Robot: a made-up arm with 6 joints.
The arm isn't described. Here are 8 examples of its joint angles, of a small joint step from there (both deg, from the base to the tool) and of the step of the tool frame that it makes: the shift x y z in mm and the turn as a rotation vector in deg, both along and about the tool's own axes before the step.
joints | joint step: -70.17 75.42 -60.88 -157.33 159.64 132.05 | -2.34 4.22 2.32 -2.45 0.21 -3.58
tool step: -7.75 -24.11 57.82 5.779 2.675 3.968
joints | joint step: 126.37 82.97 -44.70 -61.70 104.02 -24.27 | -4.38 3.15 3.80 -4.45 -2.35 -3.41
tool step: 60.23 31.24 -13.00 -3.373 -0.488 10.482
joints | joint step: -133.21 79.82 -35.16 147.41 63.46 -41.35 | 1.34 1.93 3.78 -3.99 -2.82 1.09
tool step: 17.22 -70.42 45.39 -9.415 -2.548 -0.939
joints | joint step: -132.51 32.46 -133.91 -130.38 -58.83 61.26 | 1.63 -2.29 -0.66 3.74 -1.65 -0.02
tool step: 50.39 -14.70 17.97 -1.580 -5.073 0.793
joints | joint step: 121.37 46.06 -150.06 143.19 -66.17 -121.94 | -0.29 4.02 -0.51 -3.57 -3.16 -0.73
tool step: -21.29 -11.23 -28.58 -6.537 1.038 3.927
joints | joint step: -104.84 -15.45 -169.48 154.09 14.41 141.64 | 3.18 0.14 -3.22 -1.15 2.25 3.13
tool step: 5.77 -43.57 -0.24 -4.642 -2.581 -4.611
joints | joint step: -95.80 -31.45 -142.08 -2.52 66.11 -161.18 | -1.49 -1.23 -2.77 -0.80 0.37 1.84
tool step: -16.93 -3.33 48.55 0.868 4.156 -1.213
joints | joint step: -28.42 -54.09 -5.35 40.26 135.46 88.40 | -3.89 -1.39 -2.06 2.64 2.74 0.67
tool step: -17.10 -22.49 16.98 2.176 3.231 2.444
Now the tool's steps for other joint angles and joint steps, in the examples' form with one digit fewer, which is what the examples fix.
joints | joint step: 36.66 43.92 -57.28 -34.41 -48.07 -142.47 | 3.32 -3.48 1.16 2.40 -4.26 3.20
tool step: -33.2 -45.3 9.4 -4.40 5.00 -2.23
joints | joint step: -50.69 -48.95 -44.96 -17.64 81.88 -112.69 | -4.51 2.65 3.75 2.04 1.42 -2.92
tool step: 2.0 20.9 -73.4 7.39 -5.12 0.18
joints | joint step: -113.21 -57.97 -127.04 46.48 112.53 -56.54 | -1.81 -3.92 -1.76 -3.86 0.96 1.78
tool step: 12.8 43.1 28.2 -6.26 3.99 -0.16
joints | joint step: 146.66 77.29 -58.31 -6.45 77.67 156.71 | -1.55 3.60 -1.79 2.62 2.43 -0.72
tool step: -6.9 -8.8 -18.6 -5.47 -2.17 0.61
